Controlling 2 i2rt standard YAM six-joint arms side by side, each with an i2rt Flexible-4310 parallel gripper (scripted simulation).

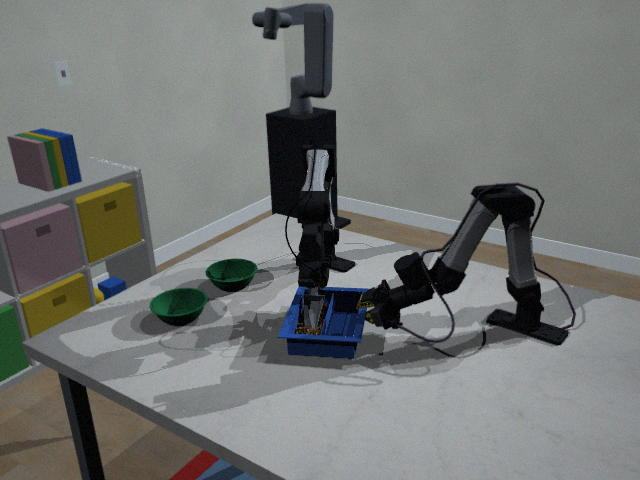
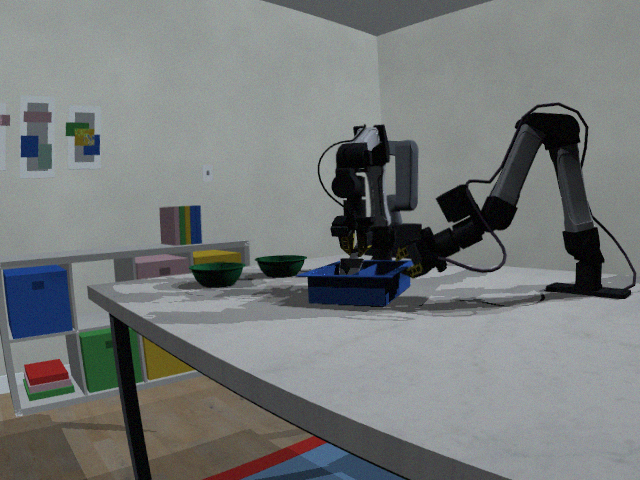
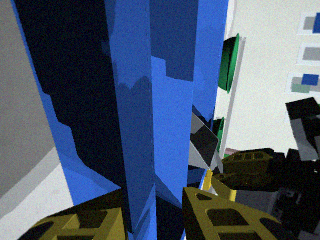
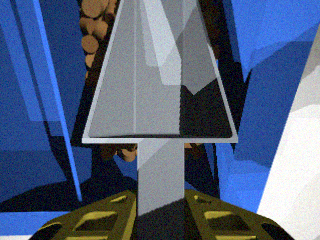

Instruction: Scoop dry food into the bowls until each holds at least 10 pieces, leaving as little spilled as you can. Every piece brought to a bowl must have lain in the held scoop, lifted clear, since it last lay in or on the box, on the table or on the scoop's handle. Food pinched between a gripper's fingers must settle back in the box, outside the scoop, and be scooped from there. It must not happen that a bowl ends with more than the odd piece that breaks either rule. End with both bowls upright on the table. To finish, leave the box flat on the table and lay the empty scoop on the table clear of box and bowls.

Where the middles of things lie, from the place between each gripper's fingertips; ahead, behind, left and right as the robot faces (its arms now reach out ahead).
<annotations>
Now: the blue box (image 1: 342, 315) 6 cm ahead of my right hand, 9 cm to the left of it and 4 cm below it. The rest, counted from my right hand: grey scoop (image 4: 160, 87) 3 cm ahead, 2 cm to the left, 3 cm below.
Right now the blue box is 80 mm to the right of my left hand (image 1: 358, 312), 50 mm ahead of it and 30 mm below it. From my left hand the other things lie so: grey scoop: 150 mm to the right, 20 mm ahead, 10 mm below.
</annotations>
